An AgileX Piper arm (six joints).
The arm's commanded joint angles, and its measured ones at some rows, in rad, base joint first. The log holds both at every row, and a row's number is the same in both.
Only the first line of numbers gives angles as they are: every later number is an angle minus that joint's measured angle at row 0.
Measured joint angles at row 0:
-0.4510 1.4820 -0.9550 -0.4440 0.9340 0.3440
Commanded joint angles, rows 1 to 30:
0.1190 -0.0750 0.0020 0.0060 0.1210 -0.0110
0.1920 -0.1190 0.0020 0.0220 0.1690 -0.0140
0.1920 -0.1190 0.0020 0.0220 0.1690 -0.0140
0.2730 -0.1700 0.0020 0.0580 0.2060 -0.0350
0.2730 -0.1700 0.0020 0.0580 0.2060 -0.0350
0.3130 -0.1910 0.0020 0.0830 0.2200 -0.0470
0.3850 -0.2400 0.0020 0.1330 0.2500 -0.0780
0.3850 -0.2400 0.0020 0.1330 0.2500 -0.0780
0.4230 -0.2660 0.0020 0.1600 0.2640 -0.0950
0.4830 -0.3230 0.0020 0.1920 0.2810 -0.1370
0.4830 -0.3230 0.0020 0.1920 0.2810 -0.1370
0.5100 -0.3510 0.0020 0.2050 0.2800 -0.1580
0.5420 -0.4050 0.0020 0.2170 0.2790 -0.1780
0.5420 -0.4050 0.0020 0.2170 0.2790 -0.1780
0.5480 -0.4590 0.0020 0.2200 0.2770 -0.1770
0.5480 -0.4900 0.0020 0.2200 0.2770 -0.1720
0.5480 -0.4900 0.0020 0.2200 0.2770 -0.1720
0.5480 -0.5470 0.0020 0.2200 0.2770 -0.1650
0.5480 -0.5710 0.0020 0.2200 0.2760 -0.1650
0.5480 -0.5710 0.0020 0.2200 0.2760 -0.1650
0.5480 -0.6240 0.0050 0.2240 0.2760 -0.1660
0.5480 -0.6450 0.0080 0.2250 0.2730 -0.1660
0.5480 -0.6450 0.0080 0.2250 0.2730 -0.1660
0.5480 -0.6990 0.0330 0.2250 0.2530 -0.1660
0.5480 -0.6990 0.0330 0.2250 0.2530 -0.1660
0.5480 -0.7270 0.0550 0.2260 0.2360 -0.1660
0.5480 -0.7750 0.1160 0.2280 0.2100 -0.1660
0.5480 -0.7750 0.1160 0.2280 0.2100 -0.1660
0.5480 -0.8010 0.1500 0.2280 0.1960 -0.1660
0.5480 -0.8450 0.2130 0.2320 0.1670 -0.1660
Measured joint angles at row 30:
0.5460 -0.7910 0.1360 0.2270 0.2120 -0.1630
